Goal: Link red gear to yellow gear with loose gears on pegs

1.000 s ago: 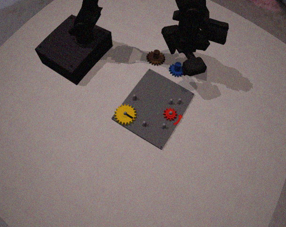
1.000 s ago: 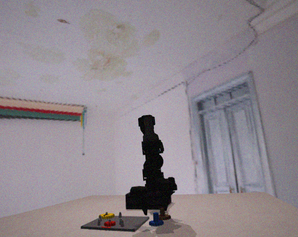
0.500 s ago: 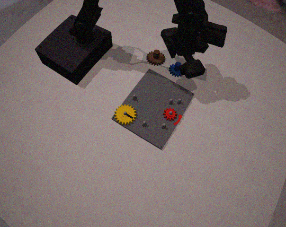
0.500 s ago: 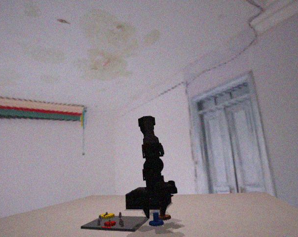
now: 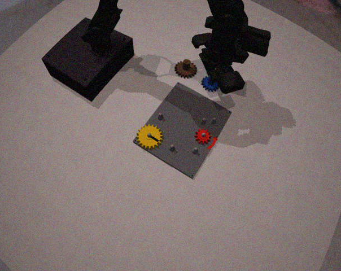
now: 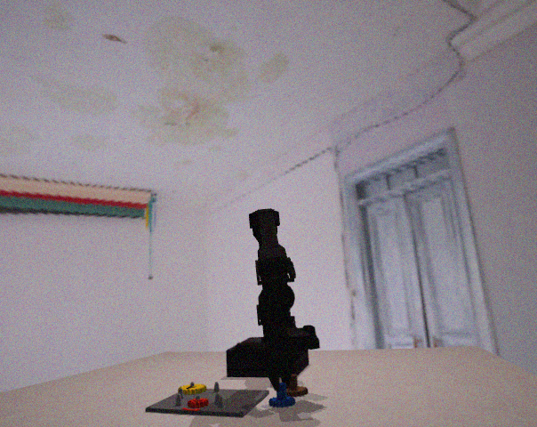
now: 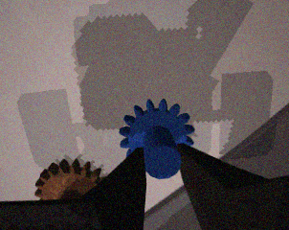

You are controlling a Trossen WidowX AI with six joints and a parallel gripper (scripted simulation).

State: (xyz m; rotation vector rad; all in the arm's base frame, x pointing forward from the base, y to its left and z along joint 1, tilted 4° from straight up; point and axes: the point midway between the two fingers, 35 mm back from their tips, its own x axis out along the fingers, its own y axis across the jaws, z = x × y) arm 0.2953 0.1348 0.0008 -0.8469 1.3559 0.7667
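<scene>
The red gear is 80 mm ahead of my gripper tip, 150 mm to the right of it and 10 mm below it. From my gripper tip the other things lie so: blue gear: 10 mm below; then brown gear: 80 mm behind, 10 mm below; then red arrow: 110 mm ahead, 150 mm to the right, 20 mm below.
</scene>
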